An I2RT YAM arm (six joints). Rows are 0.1 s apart.
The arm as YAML. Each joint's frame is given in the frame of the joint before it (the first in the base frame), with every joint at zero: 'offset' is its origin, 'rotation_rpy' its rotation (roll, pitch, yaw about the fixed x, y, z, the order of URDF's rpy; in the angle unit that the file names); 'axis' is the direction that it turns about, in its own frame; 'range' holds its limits. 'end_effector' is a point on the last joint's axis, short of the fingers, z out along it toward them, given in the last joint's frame.
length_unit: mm
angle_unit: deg
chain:
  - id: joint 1
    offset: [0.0, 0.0, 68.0]
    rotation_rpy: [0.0, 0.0, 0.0]
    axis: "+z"
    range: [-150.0, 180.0]
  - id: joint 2
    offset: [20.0, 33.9, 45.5]
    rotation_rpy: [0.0, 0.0, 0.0]
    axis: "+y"
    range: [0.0, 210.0]
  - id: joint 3
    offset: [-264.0, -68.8, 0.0]
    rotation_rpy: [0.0, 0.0, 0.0]
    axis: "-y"
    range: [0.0, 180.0]
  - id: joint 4
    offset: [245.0, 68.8, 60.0]
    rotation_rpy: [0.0, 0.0, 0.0]
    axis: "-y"
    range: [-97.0, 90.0]
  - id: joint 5
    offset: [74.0, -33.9, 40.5]
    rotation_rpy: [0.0, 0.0, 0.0]
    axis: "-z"
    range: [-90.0, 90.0]
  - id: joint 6
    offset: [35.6, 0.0, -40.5]
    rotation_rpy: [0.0, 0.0, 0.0]
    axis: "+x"
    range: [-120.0, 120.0]
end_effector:
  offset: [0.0, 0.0, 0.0]
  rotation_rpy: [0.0, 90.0, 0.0]
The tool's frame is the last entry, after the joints.
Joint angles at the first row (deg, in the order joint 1, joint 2, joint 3, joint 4, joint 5, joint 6):
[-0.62 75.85 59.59 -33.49 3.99 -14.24]
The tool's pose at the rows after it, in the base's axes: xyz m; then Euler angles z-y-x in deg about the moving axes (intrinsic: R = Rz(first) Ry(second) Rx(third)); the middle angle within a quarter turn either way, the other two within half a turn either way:
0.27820 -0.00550 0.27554 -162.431 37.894 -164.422
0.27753 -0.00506 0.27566 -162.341 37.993 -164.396
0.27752 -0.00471 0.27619 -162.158 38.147 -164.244
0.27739 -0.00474 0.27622 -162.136 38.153 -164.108
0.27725 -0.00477 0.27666 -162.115 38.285 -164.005
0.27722 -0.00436 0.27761 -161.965 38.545 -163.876
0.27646 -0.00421 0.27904 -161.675 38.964 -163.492
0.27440 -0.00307 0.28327 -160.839 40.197 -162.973
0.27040 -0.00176 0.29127 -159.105 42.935 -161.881
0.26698 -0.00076 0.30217 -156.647 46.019 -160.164
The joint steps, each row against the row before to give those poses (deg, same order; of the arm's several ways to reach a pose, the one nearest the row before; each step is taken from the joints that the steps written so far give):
[0.00 -0.03 0.09 -0.02 0.05 -0.05]
[0.09 -0.19 -0.14 0.05 0.00 0.02]
[0.08 -0.07 0.02 0.11 0.05 -0.06]
[0.01 -0.04 -0.04 0.03 0.12 -0.01]
[0.00 -0.08 0.00 0.07 0.05 0.01]
[0.09 -0.11 0.06 0.12 0.03 0.01]
[0.04 -0.34 -0.07 0.22 0.11 -0.11]
[0.21 -0.90 -0.07 0.48 -0.22 -0.20]
[0.18 -1.81 -0.32 1.39 -0.70 -0.47]
[0.11 -1.73 0.26 1.38 -0.86 -0.77]

